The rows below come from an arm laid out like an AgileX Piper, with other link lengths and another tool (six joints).
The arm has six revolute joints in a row. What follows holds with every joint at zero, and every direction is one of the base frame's.
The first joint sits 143.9 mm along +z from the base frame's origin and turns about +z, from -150 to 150 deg.
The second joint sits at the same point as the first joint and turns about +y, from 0 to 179.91 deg.
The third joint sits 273.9 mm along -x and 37.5 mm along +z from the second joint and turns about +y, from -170 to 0 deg.
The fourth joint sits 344.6 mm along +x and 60.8 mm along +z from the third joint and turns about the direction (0.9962, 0, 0.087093), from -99.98 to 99.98 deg.
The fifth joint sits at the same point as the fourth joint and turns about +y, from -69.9 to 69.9 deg.
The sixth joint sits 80.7 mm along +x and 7.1 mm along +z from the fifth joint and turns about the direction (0.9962, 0, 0.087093), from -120 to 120 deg.
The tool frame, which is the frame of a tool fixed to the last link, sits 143.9 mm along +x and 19 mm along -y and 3.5 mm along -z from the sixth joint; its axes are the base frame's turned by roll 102.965, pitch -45.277 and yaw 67.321 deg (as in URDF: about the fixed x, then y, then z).
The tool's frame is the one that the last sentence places.
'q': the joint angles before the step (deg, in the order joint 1, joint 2, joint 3, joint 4, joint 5, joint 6). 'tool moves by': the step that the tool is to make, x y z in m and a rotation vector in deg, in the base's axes. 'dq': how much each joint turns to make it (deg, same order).
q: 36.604 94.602 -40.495 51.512 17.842 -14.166
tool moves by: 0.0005 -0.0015 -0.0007 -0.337 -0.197 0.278
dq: -0.102 0.034 0.030 -0.577 -0.048 0.038
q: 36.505 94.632 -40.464 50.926 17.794 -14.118
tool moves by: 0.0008 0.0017 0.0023 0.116 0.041 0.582
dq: -0.074 -0.010 -0.476 -0.475 0.687 0.061
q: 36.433 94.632 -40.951 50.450 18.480 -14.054
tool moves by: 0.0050 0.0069 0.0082 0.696 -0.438 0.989
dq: 0.004 -0.003 -1.511 -0.558 1.157 0.029
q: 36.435 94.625 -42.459 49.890 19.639 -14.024
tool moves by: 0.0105 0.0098 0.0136 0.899 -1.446 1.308
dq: 0.010 -0.010 -2.382 -1.038 1.063 0.011
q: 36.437 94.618 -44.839 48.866 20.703 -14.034
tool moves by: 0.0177 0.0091 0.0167 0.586 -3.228 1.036
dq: 0.002 0.028 -2.748 -1.747 -0.332 -0.015
